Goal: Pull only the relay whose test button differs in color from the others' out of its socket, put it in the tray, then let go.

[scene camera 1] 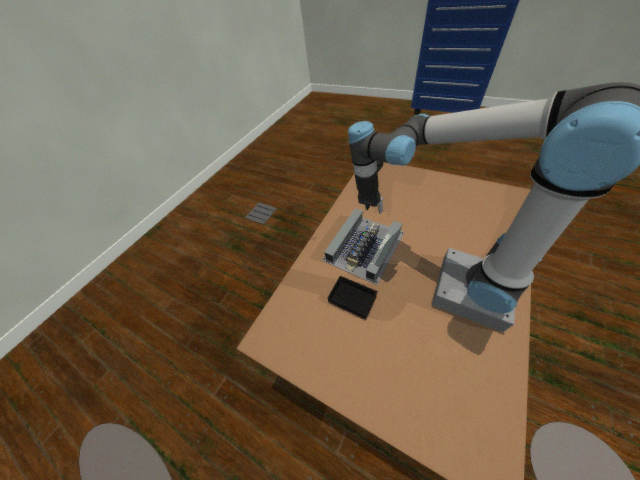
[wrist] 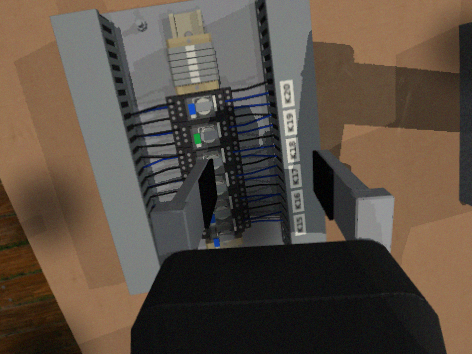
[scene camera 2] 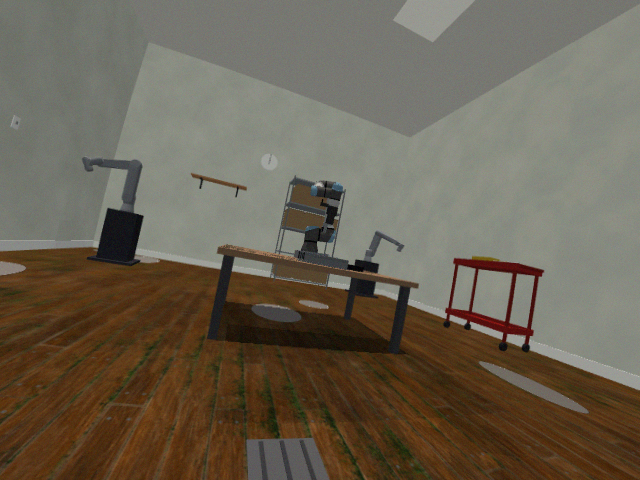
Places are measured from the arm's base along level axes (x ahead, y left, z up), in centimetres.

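Pixels of known places: gripper, fingertip midpoint: [scene camera 1: 374,210] [wrist: 263,175] [scene camera 2: 323,232]; arm's base, origin of the base link: [scene camera 2: 309,251].
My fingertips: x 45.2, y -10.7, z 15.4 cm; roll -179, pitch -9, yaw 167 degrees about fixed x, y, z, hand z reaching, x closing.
Ahead of a thing's pixels: the offset from my fingertips to its top centre. "pt": to the spot under its first point.
The relay with a green test button {dx +2.9, dy -0.5, dz -15.7 cm} [wrist: 209,134] sits in its socket, second from the terminal block in the row. The first relay {dx +2.3, dy -3.4, dz -15.7 cm} [wrist: 204,105] has a blue button, and blue buttons show on some relays farther down; the left finger partly hides the row. My gripper [wrist: 263,175] [scene camera 1: 374,208] is open and empty, above the panel. In the wrist view its fingers straddle the right part of the lower row and the label strip, below and right of the green-button relay. The black tray {pt dx +0.8, dy +28.4, dz -22.3 cm} [scene camera 1: 352,298] is on the table, beside the panel's near end, and looks empty.
Grey wire ducts {dx +12.9, dy -0.3, dz -16.4 cm} [scene camera 1: 343,237] [wrist: 92,145] rise along both sides of the relay row, with blue and black wires between. The duct on the right in the wrist view carries labels K20 to K15. The terminal block {dx +1.5, dy -7.8, dz -18.0 cm} [wrist: 193,64] stands at the row's top end. The robot base stands right of the panel.
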